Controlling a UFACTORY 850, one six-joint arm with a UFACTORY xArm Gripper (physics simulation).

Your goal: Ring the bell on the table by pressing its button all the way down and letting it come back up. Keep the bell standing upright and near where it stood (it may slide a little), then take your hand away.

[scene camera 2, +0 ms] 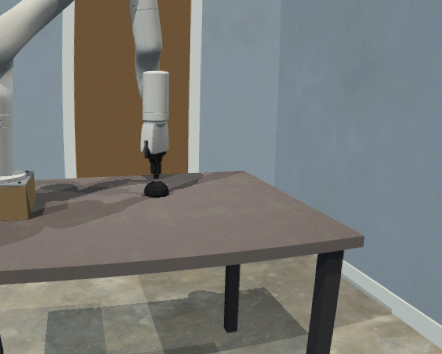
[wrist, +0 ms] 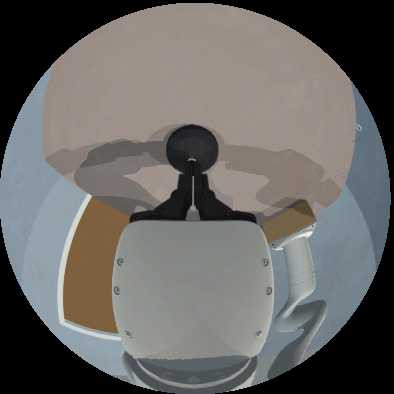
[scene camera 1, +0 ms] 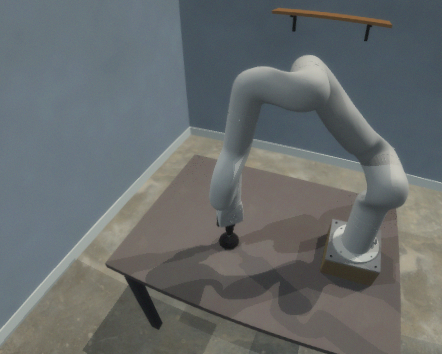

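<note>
The bell [scene camera 1: 229, 242] [scene camera 2: 156, 190] [wrist: 192, 140], a small black dome, stands upright on the brown table [scene camera 1: 165, 235] [scene camera 2: 240, 220] [wrist: 200, 65]. Its small top button [scene camera 2: 156, 176] shows right under the fingertips in scene camera 2. My gripper [scene camera 1: 230, 228] [scene camera 2: 156, 173] [wrist: 192, 172] is shut and empty, pointing down over the bell. The fingertips are at or very close to the button's top; contact cannot be told for sure. In the wrist view the fingertips overlap the near part of the dome and cover most of the button.
The arm's base block [scene camera 1: 350, 270] [scene camera 2: 15, 202] [wrist: 290, 220] stands on the table, to the right of the bell in scene camera 1. A wooden wall shelf [scene camera 1: 330, 17] hangs high on the back wall. A brown door [scene camera 2: 110, 90] [wrist: 90, 270] is beyond the table.
</note>
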